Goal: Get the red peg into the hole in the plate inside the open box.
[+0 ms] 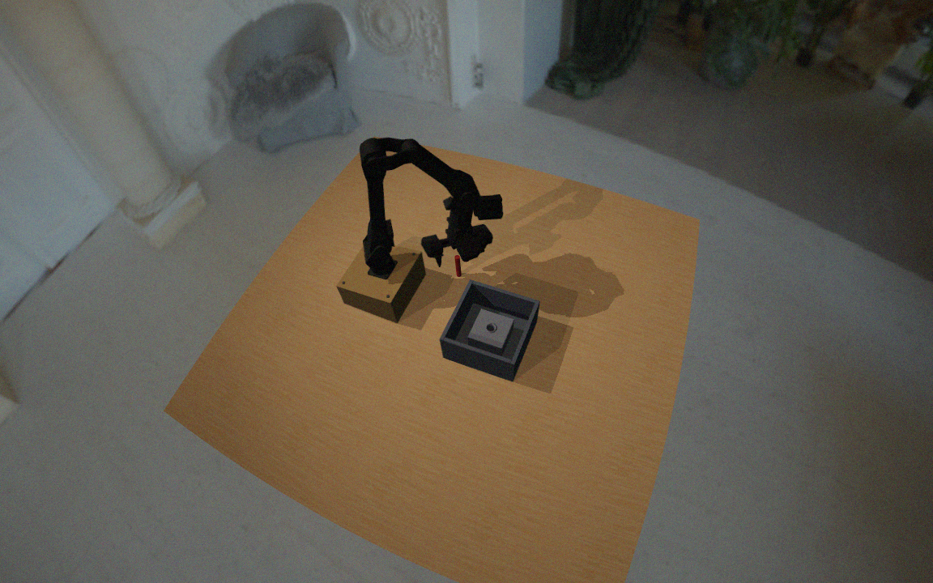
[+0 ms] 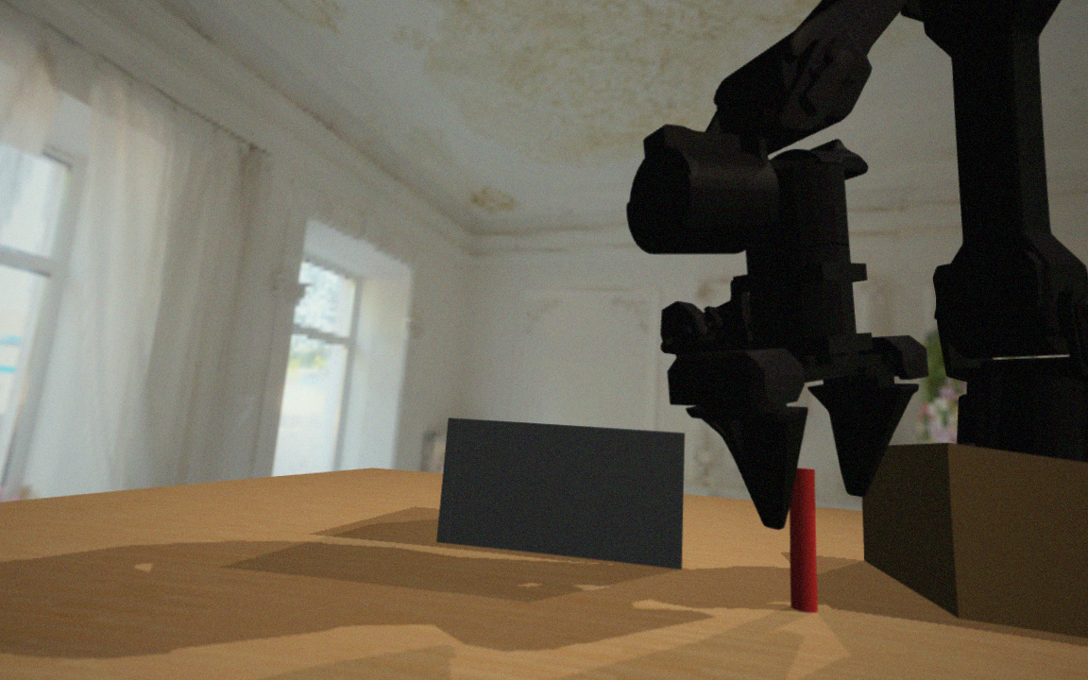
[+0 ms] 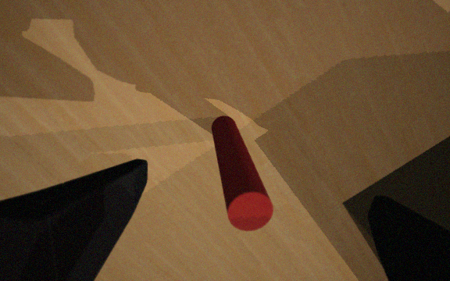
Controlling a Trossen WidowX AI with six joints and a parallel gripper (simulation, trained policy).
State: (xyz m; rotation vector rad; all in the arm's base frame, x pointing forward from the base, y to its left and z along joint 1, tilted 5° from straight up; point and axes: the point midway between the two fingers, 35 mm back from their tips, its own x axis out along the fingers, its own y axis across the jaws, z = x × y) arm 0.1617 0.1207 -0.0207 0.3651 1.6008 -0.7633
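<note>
Now: gripper tip 20 mm above the red peg and 10 mm short of it. Also, from my gripper tip: light grey plate: 170 mm ahead, 160 mm to the right, 10 mm below; then dark box: 170 mm ahead, 160 mm to the right, 30 mm below.
</note>
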